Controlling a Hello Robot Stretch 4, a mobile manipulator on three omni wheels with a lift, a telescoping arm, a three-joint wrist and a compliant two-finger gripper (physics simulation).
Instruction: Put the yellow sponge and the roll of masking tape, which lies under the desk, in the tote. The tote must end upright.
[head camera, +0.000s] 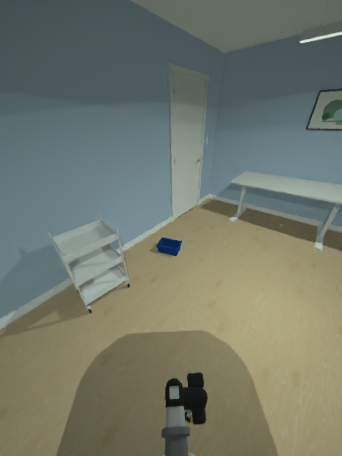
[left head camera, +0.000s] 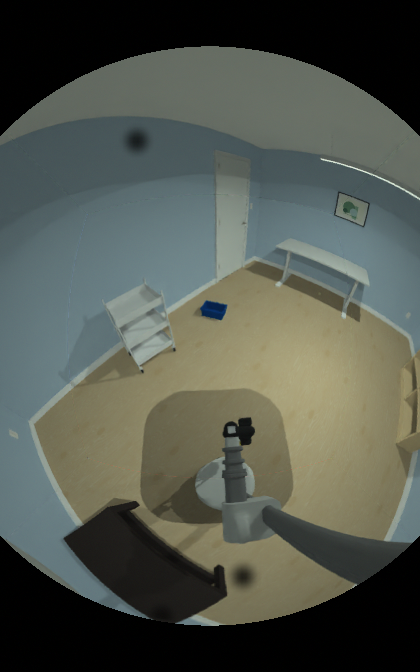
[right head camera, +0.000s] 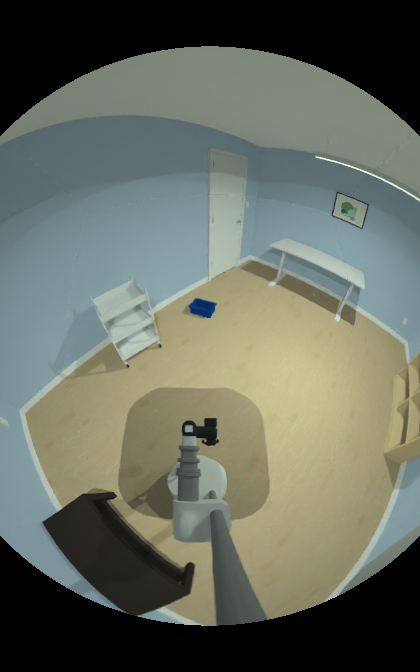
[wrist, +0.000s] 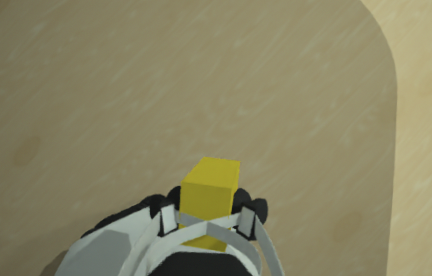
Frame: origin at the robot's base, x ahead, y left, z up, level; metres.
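Where they show: gripper, fingertip midpoint: (wrist: 209, 203).
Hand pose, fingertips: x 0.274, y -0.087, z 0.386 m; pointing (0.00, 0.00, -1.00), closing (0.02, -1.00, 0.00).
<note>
After its pixels a point has its place.
My gripper (wrist: 209, 203) @(x 0.274, y -0.087, z 0.386 m) is shut on the yellow sponge (wrist: 206, 197) @(x 0.291, y -0.085, z 0.443 m), which sits between both fingertips above the floor. In the head camera view a bit of yellow shows below the black wrist, near the bottom. The blue tote (head camera: 169, 246) @(x 2.017, y -0.019, z -0.024 m) (left head camera: 214, 310) (right head camera: 202, 308) stands upright on the floor near the left wall, well ahead of the gripper. The white desk (head camera: 290, 184) @(x 2.459, y -1.833, z 0.692 m) (left head camera: 322, 258) (right head camera: 317, 257) stands against the far wall. A tiny pale spot (head camera: 281, 225) @(x 2.451, y -1.933, z -0.018 m) (left head camera: 320, 294) (right head camera: 314, 294) shows on the floor under it, too small to identify surely as the masking tape.
A white three-shelf cart (head camera: 85, 240) @(x 1.332, y 0.735, z 0.634 m) (left head camera: 135, 304) (right head camera: 121, 300) stands by the left wall, nearer than the tote. A dark piece of furniture (left head camera: 135, 565) (right head camera: 107, 555) is at the lower left. A wooden shelf unit (left head camera: 409, 440) (right head camera: 404, 451) is at the right. A closed white door is beyond the tote.
</note>
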